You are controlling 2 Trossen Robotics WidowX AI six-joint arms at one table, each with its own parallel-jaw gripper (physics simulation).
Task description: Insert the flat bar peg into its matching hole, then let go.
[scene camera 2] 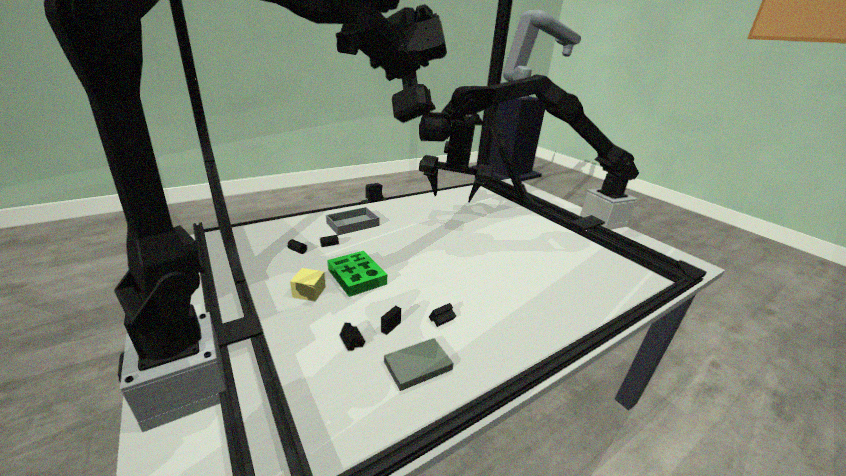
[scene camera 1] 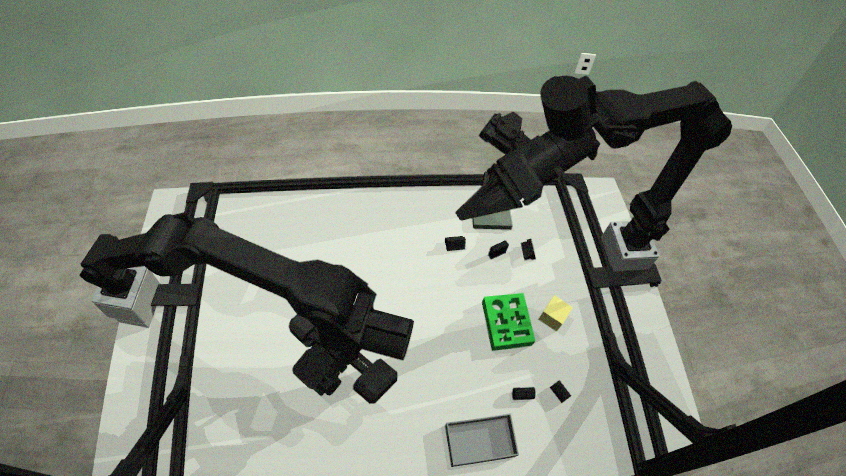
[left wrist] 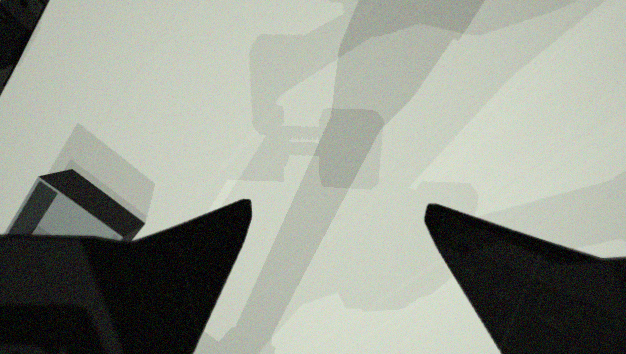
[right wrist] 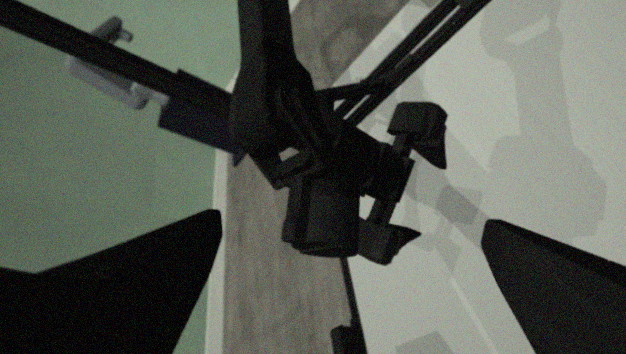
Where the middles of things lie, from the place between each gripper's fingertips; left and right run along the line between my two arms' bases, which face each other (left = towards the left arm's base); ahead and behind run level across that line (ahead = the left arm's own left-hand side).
Now: the green hole block (scene camera 1: 509,327) 33 cm to the right of my left hand, 9 cm ahead of it and 7 cm below it. From my left hand the other things lie so: yellow cube (scene camera 2: 307,284): 43 cm to the right, 9 cm ahead, 6 cm below.
Now: right hand 36 cm above the green hole block and 16 cm to the left of it. Also, from my right hand: yellow cube: 36 cm below, 26 cm to the right.
